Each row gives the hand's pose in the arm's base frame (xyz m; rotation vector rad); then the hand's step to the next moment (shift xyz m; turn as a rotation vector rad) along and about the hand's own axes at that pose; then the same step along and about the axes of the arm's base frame.
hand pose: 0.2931 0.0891 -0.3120 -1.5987 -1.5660 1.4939
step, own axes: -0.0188 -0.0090 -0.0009 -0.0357 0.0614 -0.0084
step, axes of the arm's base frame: 0.0014 -0.0143 0.0152 0.0411 -0.0449 -0.0376
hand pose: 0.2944 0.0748 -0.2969 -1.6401 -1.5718 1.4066
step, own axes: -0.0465 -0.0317 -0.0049 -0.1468 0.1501 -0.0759
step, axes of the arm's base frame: -0.0015 -0.0338 0.0452 0.1596 -0.1475 -0.0511
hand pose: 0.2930 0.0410 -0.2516 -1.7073 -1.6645 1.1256
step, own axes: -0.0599 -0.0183 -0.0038 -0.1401 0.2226 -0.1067
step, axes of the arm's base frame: -0.0018 -0.0552 0.0298 0.2250 -0.1443 -0.0954
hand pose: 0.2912 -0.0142 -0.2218 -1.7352 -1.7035 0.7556
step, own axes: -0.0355 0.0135 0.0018 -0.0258 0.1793 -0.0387
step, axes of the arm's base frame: 0.0069 -0.0356 -0.0115 0.1479 -0.0283 -0.1079
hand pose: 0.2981 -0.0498 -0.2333 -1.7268 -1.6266 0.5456
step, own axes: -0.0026 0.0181 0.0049 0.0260 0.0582 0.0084
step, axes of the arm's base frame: 0.0086 -0.0011 -0.0168 0.0373 0.0286 -0.0438
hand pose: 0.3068 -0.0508 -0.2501 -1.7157 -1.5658 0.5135
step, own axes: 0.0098 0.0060 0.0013 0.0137 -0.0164 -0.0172
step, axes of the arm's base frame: 0.0048 0.0099 -0.0035 0.0038 0.0085 0.0258
